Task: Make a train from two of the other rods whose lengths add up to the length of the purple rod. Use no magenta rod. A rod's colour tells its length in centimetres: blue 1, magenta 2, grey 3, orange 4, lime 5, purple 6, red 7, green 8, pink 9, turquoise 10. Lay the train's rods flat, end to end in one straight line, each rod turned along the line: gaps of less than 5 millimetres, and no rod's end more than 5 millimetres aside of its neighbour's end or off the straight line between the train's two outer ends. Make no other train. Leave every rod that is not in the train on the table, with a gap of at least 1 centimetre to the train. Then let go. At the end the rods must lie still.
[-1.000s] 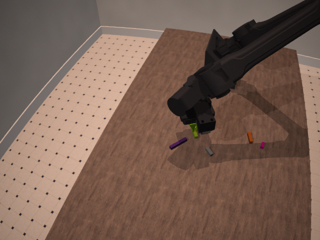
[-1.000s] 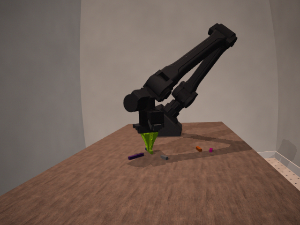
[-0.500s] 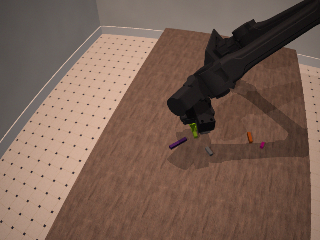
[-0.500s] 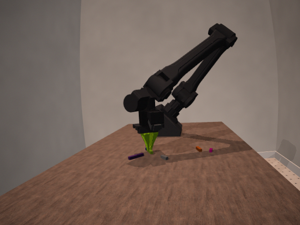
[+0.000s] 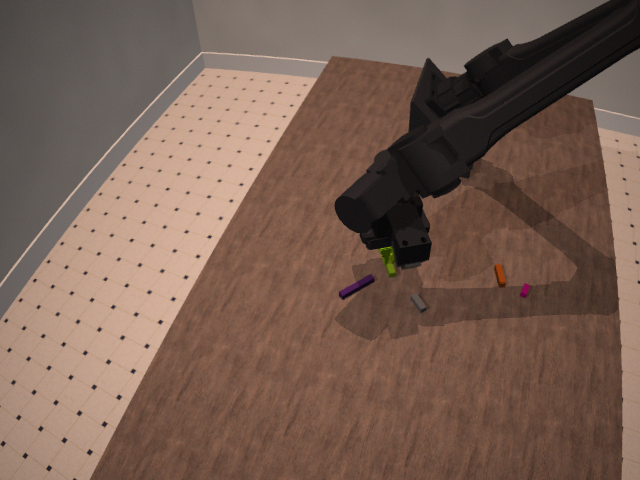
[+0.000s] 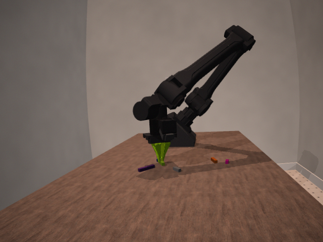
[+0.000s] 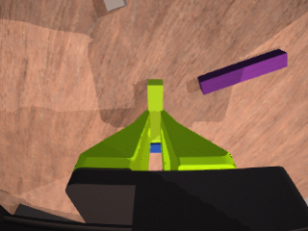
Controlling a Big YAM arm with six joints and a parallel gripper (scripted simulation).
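Now: hand 10 mm above the lime rod. Round my hand: grey rod 70 mm ahead, 60 mm to the left, 10 mm below; then blue rod 30 mm behind, 10 mm to the right, 10 mm below; then purple rod 60 mm ahead, 40 mm to the right, 10 mm below.
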